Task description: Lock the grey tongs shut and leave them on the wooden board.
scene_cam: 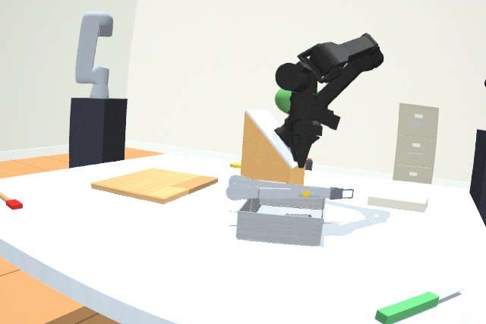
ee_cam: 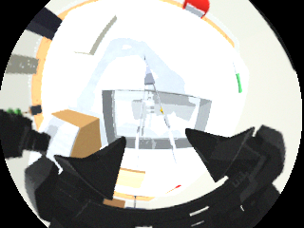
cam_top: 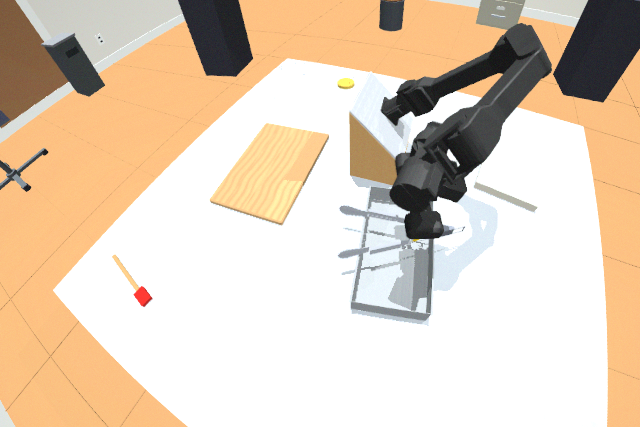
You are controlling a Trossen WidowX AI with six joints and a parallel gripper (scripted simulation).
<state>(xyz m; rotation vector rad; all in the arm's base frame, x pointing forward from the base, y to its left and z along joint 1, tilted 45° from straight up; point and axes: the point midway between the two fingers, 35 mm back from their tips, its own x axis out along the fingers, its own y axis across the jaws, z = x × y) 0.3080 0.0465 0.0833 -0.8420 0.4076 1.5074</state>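
Now: the grey roasting tin 100 mm below my gripper tip, 20 mm ahead of it and 10 mm to the right of it. From my gripper tip the other things lie so: cream block: 280 mm to the left, 260 mm behind, 110 mm below; wooden board: 420 mm to the right, 170 mm behind, 120 mm below.
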